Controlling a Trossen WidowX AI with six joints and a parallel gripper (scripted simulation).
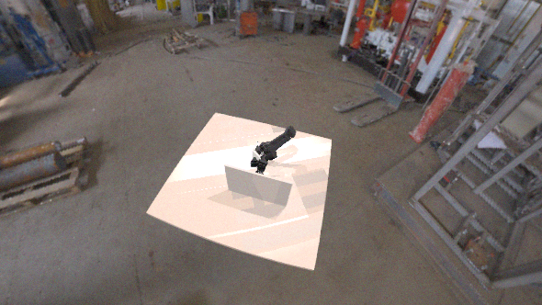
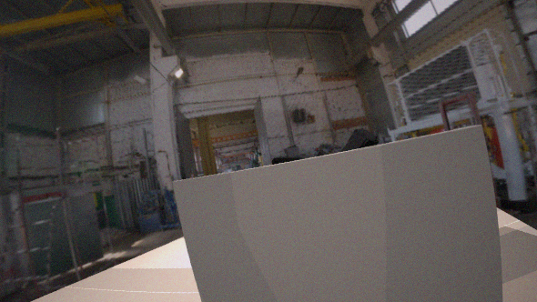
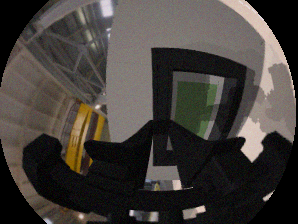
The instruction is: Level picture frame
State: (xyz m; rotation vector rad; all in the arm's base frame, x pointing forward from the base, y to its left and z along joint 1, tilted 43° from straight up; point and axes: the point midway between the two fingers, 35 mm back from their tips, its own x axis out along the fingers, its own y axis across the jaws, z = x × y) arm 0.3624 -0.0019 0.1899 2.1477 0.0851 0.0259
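Now: gripper tip 50 mm above the picture frame, 10 mm to the left of it and 10 mm short of it. From my gripper tip the other things lie so: wall panel 70 mm below, 20 mm ahead, 10 mm to the left.
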